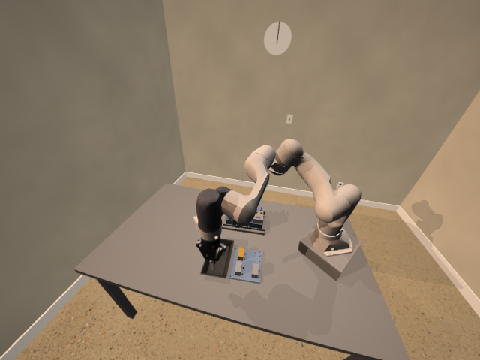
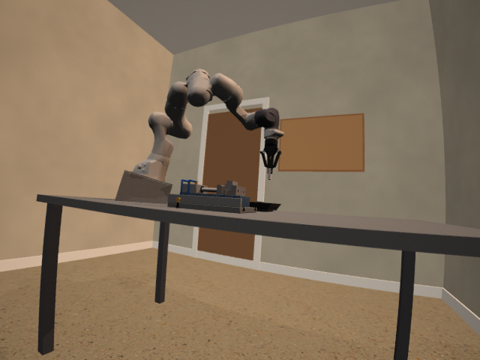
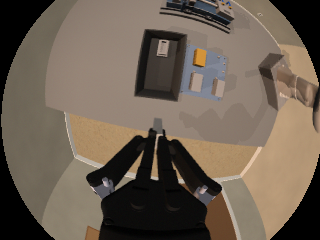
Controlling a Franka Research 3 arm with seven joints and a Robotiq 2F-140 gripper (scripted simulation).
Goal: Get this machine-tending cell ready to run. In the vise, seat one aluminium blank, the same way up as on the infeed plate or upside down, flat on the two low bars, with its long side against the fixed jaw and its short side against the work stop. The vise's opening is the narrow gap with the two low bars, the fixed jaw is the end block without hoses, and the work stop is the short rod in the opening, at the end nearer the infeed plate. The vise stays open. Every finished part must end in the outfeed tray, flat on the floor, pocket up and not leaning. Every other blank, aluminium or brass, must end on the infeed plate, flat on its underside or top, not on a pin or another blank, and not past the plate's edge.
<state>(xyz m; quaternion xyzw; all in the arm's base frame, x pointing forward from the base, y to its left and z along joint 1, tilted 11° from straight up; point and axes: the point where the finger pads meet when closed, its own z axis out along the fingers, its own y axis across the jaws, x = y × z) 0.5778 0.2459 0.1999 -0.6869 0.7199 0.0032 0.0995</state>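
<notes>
Now: the vise 120 mm behind my hand, 460 mm to the right of it and 170 mm below it. The rest, counted from my hand: brass blank 120 mm behind, 190 mm to the right, 180 mm below.
</notes>
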